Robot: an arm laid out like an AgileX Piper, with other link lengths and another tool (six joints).
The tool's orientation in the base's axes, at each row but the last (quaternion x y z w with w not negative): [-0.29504 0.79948 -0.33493 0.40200]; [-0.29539 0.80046 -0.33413 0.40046]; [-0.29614 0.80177 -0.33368 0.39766]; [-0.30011 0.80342 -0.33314 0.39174]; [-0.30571 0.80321 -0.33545 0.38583]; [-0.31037 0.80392 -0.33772 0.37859]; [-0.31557 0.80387 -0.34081 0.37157]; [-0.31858 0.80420 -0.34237 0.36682]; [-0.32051 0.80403 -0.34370 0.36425]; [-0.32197 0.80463 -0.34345 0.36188]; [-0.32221 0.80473 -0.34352 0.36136]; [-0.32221 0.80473 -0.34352 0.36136]
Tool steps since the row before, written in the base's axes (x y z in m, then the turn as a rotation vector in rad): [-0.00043 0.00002 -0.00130 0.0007 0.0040 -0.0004]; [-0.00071 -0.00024 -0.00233 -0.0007 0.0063 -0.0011]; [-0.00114 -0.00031 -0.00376 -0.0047 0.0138 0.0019]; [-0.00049 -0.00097 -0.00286 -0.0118 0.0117 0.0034]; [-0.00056 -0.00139 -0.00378 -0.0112 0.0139 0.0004]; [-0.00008 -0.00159 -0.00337 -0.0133 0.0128 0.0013]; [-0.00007 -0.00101 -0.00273 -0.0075 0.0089 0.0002]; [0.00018 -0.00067 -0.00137 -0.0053 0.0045 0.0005]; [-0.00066 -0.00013 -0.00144 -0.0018 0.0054 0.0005]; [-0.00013 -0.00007 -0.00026 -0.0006 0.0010 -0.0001]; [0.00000 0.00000 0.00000 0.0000 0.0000 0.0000]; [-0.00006 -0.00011 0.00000 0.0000 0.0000 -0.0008]
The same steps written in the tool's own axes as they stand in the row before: [0.00078 0.00110 0.00022 -0.0031 0.0026 -0.0004]; [0.00157 0.00180 0.00054 -0.0038 0.0048 -0.0020]; [0.00246 0.00295 0.00087 -0.0087 0.0078 -0.0089]; [0.00220 0.00173 0.00123 -0.0041 0.0070 -0.0149]; [0.00290 0.00224 0.00176 -0.0048 0.0105 -0.0136]; [0.00259 0.00172 0.00206 -0.0033 0.0096 -0.0155]; [0.00185 0.00158 0.00160 -0.0029 0.0068 -0.0090]; [0.00093 0.00065 0.00104 -0.0008 0.0035 -0.0060]; [0.00098 0.00123 0.00023 -0.0034 0.0031 -0.0034]; [0.00022 0.00020 0.00005 -0.0004 0.0008 -0.0008]; [0.00000 0.00000 0.00000 0.0000 0.0000 0.0000]; [0.00012 -0.00004 -0.00001 0.0003 0.0006 0.0004]
